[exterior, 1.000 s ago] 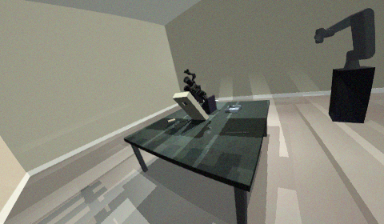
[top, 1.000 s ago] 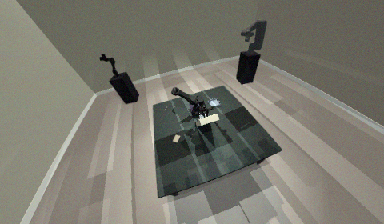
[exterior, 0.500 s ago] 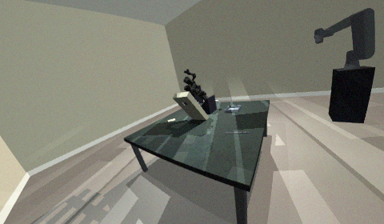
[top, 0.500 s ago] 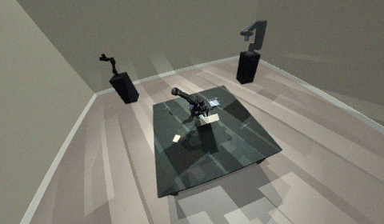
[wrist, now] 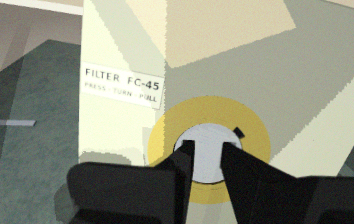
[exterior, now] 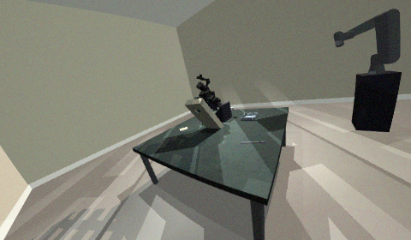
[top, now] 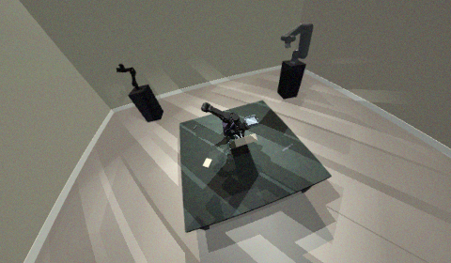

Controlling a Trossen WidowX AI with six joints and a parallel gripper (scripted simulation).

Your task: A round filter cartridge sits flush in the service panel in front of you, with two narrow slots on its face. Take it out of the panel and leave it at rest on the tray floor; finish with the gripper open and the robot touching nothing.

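Right now my gripper tip is 10 mm short of the round filter cartridge and 10 mm above it. The rest, counted from my gripper tip: small cream block 370 mm to the right, 260 mm below; cream service panel 40 mm behind, 80 mm below; tray 460 mm behind, 230 mm to the left, 250 mm below.
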